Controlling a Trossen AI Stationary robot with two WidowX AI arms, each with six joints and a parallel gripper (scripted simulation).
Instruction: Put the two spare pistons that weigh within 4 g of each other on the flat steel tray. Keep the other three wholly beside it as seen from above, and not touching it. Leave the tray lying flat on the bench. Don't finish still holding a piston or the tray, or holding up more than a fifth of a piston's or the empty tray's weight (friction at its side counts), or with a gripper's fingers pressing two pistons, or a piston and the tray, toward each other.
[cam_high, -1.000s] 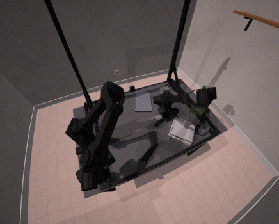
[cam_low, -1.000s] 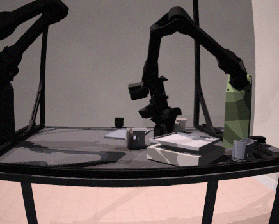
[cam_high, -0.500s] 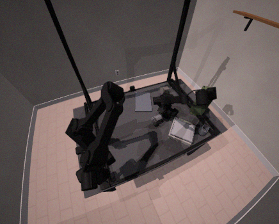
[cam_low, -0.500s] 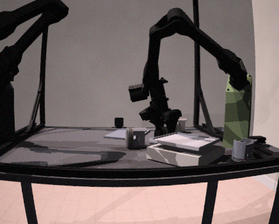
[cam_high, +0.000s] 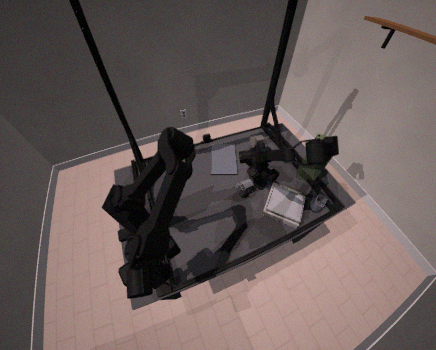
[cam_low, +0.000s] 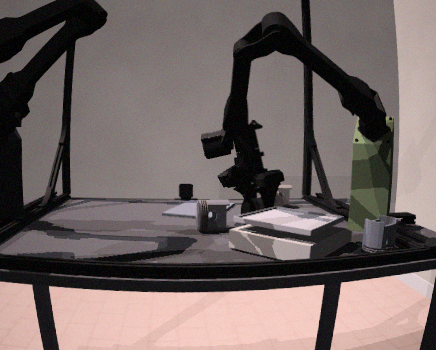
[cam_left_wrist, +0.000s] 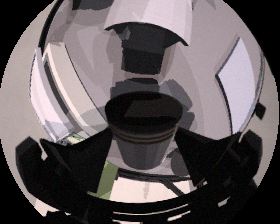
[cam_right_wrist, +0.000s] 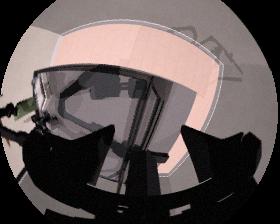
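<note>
Now: the white scale pan 200 mm ahead of my left hand, 30 mm to the left of it and 10 mm below it. Round my left hand: flat grey steel tray: 210 mm behind, 140 mm to the right, 60 mm below; then piston: 260 mm behind, 100 mm to the left, 30 mm below.
</note>
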